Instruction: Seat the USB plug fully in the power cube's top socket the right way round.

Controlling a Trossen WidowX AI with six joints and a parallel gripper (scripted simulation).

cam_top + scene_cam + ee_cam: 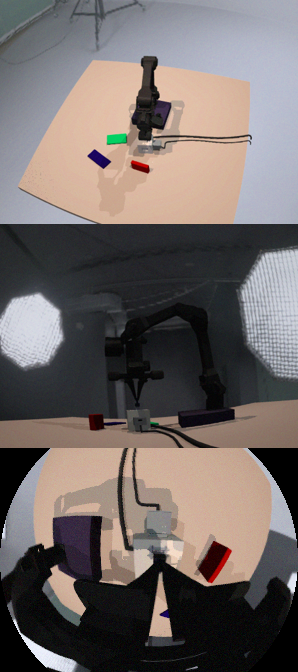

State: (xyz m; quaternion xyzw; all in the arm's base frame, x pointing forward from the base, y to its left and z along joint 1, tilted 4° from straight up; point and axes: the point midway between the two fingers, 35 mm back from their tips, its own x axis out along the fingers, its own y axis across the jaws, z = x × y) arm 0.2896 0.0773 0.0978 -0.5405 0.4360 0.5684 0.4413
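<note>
My gripper tip is 10 mm above the dark USB plug. Also, from my gripper tip: flat blue block (160 mm ahead, 250 mm to the right, 110 mm below); green block (200 mm to the right, 110 mm below); red block (150 mm ahead, 10 mm to the left, 80 mm below).
</note>
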